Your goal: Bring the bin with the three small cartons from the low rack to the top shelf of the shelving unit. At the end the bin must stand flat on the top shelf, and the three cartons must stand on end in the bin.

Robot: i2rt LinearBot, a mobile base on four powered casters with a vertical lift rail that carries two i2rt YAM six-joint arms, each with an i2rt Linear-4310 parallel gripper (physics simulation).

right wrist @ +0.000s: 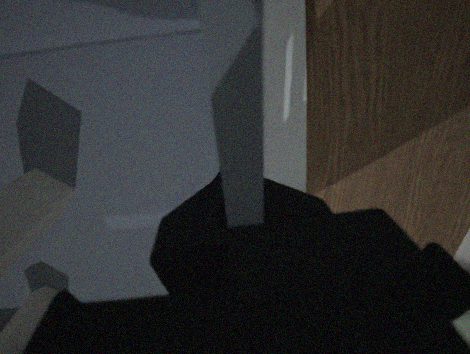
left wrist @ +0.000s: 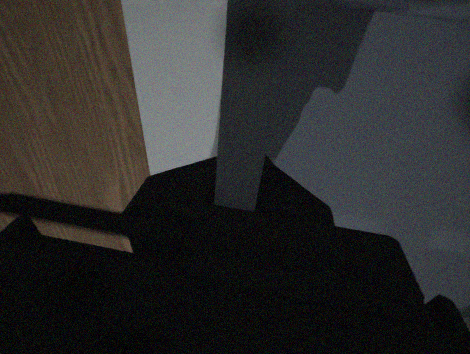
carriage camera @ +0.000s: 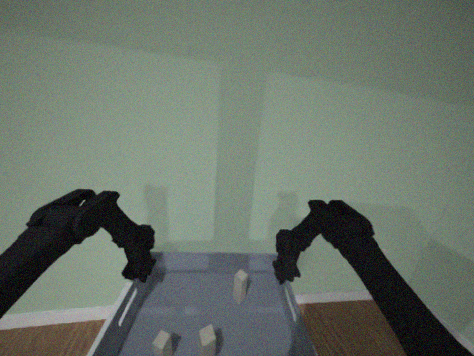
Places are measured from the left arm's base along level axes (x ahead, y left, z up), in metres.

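Pixels of known places: left gripper, between the fingertips: (carriage camera: 144,281); right gripper, between the fingertips: (carriage camera: 281,283).
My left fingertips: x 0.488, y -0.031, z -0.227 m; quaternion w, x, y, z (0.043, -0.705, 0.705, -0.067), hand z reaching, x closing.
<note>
Behind a point stands the place of what it marks.
The grey-blue bin (carriage camera: 206,306) @(x 0.422, y -0.297, z -0.279 m) hangs between my two arms in the carriage view, above the wooden floor. Three small beige cartons stand on end inside it: one near the far wall (carriage camera: 240,285) @(x 0.425, y -0.426, z -0.173 m) and two near the front, one to the left (carriage camera: 162,342) @(x 0.256, y -0.191, z -0.175 m) and one to the right (carriage camera: 208,337) @(x 0.254, y -0.319, z -0.157 m). My left gripper (carriage camera: 137,273) is shut on the bin's left wall (left wrist: 238,178) @(x 0.514, y -0.029, z -0.155 m). My right gripper (carriage camera: 285,273) is shut on the bin's right wall (right wrist: 243,198) @(x 0.508, y -0.616, z -0.154 m). One carton also shows in the right wrist view (right wrist: 21,324) @(x 0.289, y -0.326, z -0.238 m).
A pale green wall (carriage camera: 237,114) @(x 0.759, y -0.384, z 0.473 m) fills the view ahead, with a white skirting board (carriage camera: 333,297) @(x 0.795, y -1.192, z -0.729 m) at its foot. Wooden floor (carriage camera: 344,325) @(x 0.646, y -1.179, z -0.772 m) lies below on both sides. No rack or shelving unit is in view.
</note>
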